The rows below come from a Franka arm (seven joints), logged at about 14 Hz.
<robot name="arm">
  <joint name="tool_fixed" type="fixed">
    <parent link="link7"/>
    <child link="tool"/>
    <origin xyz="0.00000 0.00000 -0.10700" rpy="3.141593 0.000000 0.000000"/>
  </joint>
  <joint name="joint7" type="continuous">
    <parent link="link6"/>
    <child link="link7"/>
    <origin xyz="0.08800 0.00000 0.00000" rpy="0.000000 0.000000 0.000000"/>
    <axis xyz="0 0 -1"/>
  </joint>
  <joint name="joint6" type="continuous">
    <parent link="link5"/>
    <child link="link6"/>
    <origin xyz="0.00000 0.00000 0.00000" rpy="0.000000 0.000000 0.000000"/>
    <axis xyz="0 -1 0"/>
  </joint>
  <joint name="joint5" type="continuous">
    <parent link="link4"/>
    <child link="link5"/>
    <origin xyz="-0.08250 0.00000 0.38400" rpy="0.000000 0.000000 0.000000"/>
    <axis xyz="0 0 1"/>
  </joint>
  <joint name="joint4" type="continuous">
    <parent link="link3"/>
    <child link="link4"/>
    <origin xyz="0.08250 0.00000 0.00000" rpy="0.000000 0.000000 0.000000"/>
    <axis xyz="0 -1 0"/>
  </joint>
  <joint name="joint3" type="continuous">
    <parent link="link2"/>
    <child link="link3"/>
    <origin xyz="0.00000 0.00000 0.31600" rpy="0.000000 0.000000 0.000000"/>
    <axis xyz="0 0 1"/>
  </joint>
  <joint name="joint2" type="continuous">
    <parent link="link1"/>
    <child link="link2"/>
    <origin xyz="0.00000 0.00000 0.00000" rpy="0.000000 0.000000 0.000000"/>
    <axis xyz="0 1 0"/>
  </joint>
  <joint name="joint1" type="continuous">
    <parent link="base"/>
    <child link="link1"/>
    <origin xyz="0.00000 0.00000 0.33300" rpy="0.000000 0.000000 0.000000"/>
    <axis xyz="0 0 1"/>
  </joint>
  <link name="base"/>
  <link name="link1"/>
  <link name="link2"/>
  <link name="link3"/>
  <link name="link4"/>
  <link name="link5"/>
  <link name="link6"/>
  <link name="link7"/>
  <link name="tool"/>
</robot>
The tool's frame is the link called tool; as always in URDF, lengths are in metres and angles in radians. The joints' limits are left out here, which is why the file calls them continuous.
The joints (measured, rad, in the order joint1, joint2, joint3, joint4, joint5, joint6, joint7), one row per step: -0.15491 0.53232 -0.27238 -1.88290 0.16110 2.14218 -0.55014; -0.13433 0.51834 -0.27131 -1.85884 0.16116 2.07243 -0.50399; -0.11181 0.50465 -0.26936 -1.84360 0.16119 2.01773 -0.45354; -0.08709 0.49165 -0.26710 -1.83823 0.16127 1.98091 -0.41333; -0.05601 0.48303 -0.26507 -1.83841 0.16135 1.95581 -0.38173; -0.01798 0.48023 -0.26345 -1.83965 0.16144 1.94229 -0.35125; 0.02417 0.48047 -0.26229 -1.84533 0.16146 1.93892 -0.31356; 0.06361 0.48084 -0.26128 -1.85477 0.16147 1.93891 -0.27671; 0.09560 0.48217 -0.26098 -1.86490 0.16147 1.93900 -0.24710; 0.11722 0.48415 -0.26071 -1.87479 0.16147 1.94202 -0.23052; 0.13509 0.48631 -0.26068 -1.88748 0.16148 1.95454 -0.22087; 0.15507 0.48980 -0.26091 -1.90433 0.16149 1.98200 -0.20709; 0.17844 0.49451 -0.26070 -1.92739 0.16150 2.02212 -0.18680; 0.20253 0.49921 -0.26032 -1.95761 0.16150 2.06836 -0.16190; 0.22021 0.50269 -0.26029 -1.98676 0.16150 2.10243 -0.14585; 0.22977 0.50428 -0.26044 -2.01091 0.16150 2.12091 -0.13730; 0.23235 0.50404 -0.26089 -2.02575 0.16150 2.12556 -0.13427; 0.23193 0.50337 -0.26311 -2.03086 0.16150 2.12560 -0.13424; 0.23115 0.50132 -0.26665 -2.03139 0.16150 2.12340 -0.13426; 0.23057 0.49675 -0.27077 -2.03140 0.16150 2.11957 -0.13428
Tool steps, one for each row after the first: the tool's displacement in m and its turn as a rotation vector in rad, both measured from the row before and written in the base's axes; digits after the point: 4 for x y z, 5 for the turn. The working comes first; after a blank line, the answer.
Tool pose at each row, in the base's axes (x y z in m, rotation vector in rad; the steps are taken from these numbers as rounded here): 0.5571 -0.2399 0.2148 -3.02033 -0.05614 0.34444; 0.5641 -0.2259 0.2280 -3.00081 -0.02335 0.38602; 0.5696 -0.2102 0.2388 -2.98721 0.01234 0.42302; 0.5736 -0.1932 0.2465 -2.97888 0.03040 0.45161; 0.5773 -0.1729 0.2502 -2.97416 0.02769 0.47944; 0.5819 -0.1493 0.2506 -2.97587 0.01424 0.50315; 0.5855 -0.1237 0.2481 -2.98298 0.00717 0.52526; 0.5868 -0.0999 0.2443 -2.99043 0.00387 0.54762; 0.5862 -0.0809 0.2397 -2.99596 0.00212 0.57048; 0.5846 -0.0682 0.2350 -2.99946 -0.00356 0.58734; 0.5827 -0.0582 0.2296 -3.00492 -0.01312 0.59386; 0.5810 -0.0477 0.2226 -3.01709 -0.01846 0.58739; 0.5784 -0.0356 0.2133 -3.03420 -0.01860 0.57387; 0.5734 -0.0235 0.2019 -3.05219 -0.01188 0.56153; 0.5667 -0.0151 0.1914 -3.06283 -0.00866 0.56208; 0.5597 -0.0112 0.1831 -3.06617 -0.00522 0.57438; 0.5546 -0.0107 0.1785 -3.06468 -0.00091 0.58977; 0.5527 -0.0123 0.1774 -3.06378 0.00407 0.59611; 0.5525 -0.0146 0.1784 -3.06379 0.01046 0.59655; 0.5527 -0.0170 0.1810 -3.06362 0.01714 0.59471

0.0070 0.0140 0.0132 0.01191 0.03004 -0.02146; 0.0055 0.0157 0.0108 0.00552 0.02682 -0.02295; 0.0040 0.0170 0.0077 0.00251 0.02022 -0.01120; 0.0037 0.0203 0.0037 0.00102 0.01854 0.00287; 0.0046 0.0236 0.0004 -0.00367 0.01474 0.01062; 0.0036 0.0256 -0.0025 -0.00961 0.01333 0.00723; 0.0013 0.0238 -0.0038 -0.01056 0.01350 0.00485; -0.0006 0.0190 -0.0046 -0.00912 0.01401 0.00357; -0.0016 0.0127 -0.0047 -0.00573 0.01022 0.00536; -0.0019 0.0100 -0.0054 -0.00530 0.00321 0.00753; -0.0017 0.0105 -0.0070 -0.00987 -0.00584 0.00523; -0.0026 0.0121 -0.0093 -0.01399 -0.01079 0.00239; -0.0050 0.0121 -0.0114 -0.01593 -0.00994 -0.00173; -0.0067 0.0084 -0.0105 -0.01076 -0.00089 -0.00017; -0.0070 0.0039 -0.0083 -0.00583 0.00738 -0.00108; -0.0051 0.0005 -0.0046 -0.00188 0.00990 -0.00235; -0.0019 -0.0016 -0.0011 -0.00091 0.00413 -0.00303; -0.0002 -0.0023 0.0010 -0.00089 0.00032 -0.00400; 0.0002 -0.0024 0.0026 -0.00034 -0.00109 -0.00431
